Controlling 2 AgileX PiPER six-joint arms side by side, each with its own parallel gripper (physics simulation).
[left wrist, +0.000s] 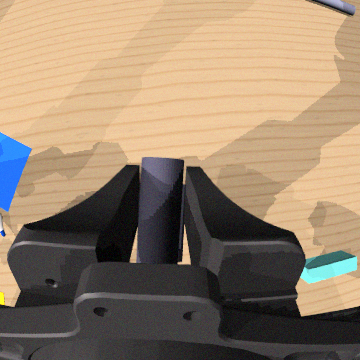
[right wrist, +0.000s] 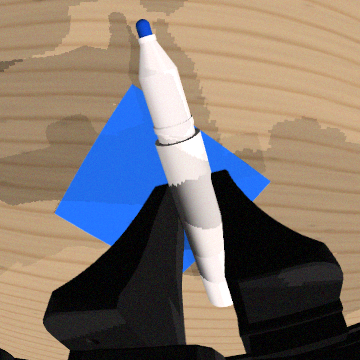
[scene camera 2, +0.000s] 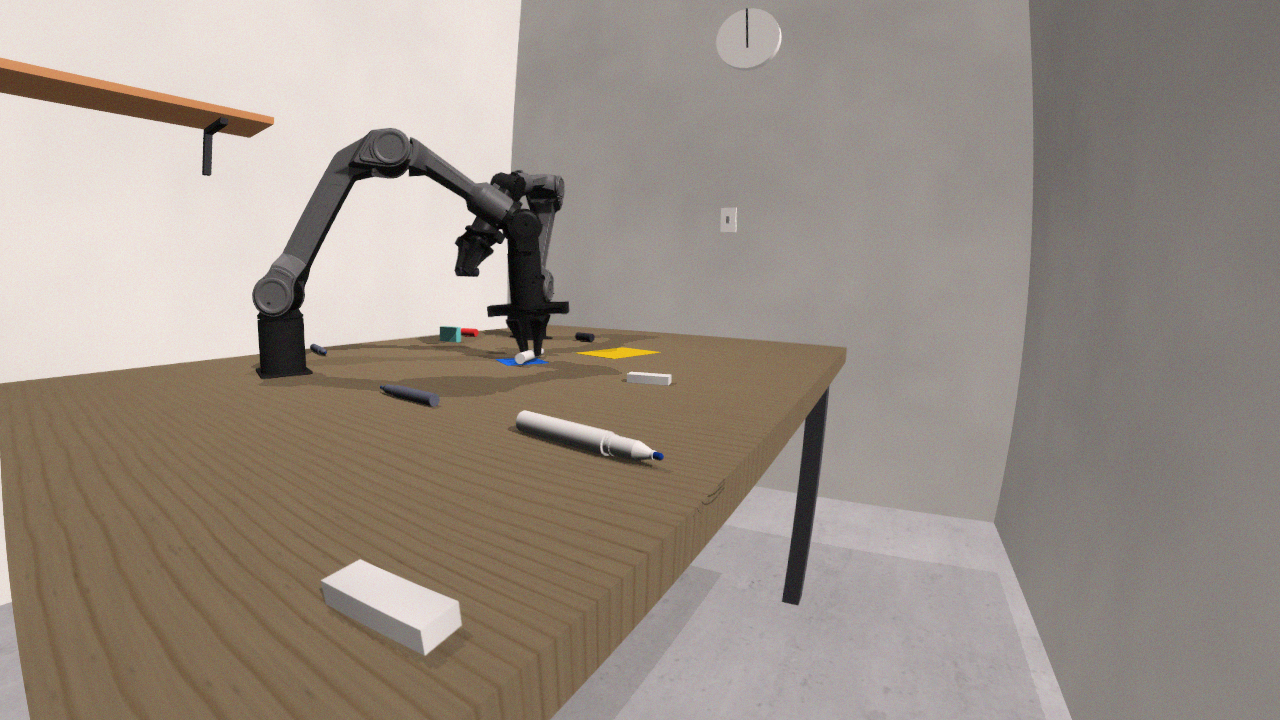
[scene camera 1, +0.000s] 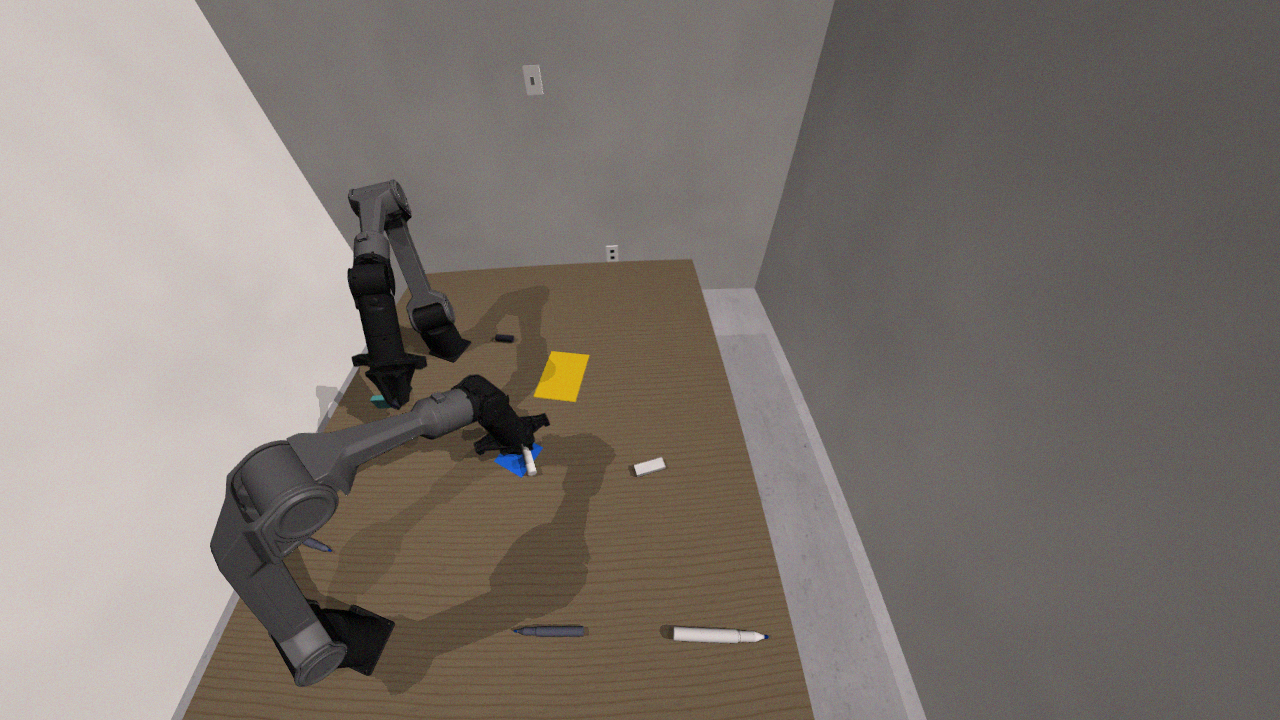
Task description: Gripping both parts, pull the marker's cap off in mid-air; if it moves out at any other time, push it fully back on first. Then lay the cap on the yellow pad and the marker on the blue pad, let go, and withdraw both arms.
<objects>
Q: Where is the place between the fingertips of my right gripper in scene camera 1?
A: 525, 448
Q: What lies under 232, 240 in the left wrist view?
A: My left gripper.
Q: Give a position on a teal block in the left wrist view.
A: At 319, 267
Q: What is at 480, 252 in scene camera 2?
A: My left gripper.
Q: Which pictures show my left gripper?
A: The left wrist view, scene camera 2 and scene camera 1 only.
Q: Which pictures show my right gripper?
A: The right wrist view, scene camera 2 and scene camera 1 only.
</objects>
